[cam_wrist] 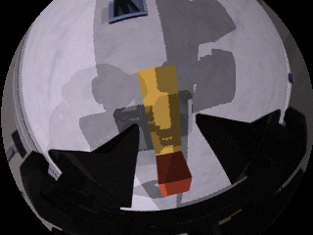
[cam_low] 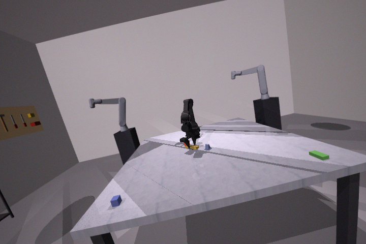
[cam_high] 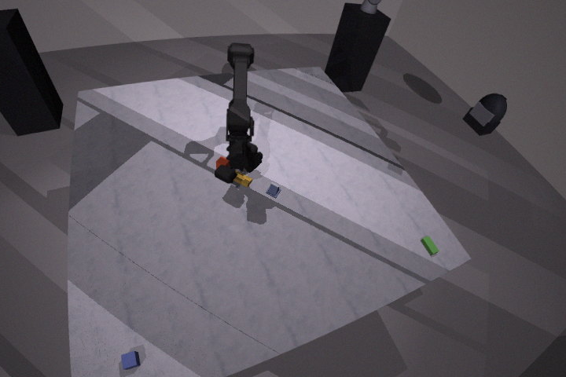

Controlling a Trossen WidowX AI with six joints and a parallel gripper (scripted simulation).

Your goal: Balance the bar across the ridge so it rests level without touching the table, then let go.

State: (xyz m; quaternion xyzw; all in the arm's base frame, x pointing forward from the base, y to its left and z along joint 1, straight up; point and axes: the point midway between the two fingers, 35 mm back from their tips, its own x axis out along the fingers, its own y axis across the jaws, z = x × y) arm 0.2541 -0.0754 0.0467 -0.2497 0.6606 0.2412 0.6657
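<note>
My gripper tip is 30 mm past the yellow bar, 20 mm to the left of it and 10 mm below it. Also, from my gripper tip: blue cube 490 mm ahead, 420 mm to the right; green flat block 490 mm ahead, 580 mm to the left.
</note>
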